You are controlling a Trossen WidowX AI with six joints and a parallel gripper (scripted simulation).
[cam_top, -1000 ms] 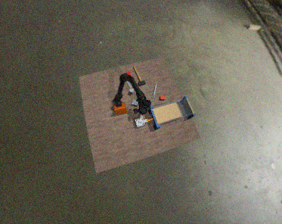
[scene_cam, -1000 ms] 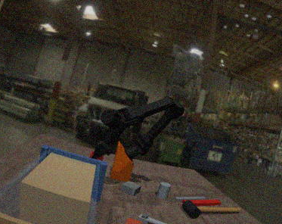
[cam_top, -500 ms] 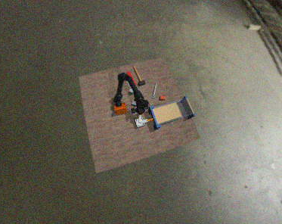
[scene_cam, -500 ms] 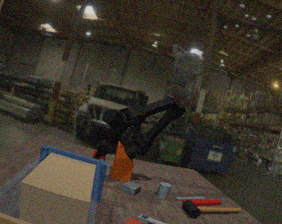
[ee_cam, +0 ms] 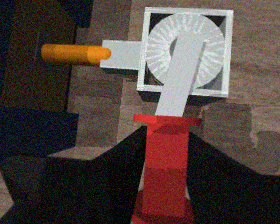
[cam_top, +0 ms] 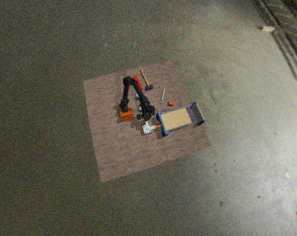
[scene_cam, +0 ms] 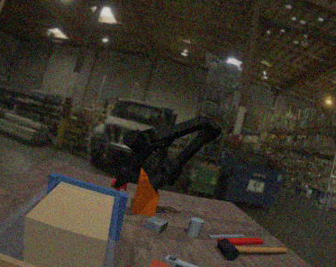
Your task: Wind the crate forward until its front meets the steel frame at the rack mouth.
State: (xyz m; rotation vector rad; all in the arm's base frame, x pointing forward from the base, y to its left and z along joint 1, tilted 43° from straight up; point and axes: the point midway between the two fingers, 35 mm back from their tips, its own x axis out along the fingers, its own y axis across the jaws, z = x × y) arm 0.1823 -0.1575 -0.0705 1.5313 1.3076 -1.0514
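Right now my gripper tip is 2 cm to the right of the red knob. Also, from my gripper tip: blue steel frame: 14 cm ahead, 9 cm to the right, 3 cm below; then winch: 10 cm below, 9 cm to the right, 4 cm behind; then winch handle: 3 cm below, 2 cm to the right, 1 cm behind.
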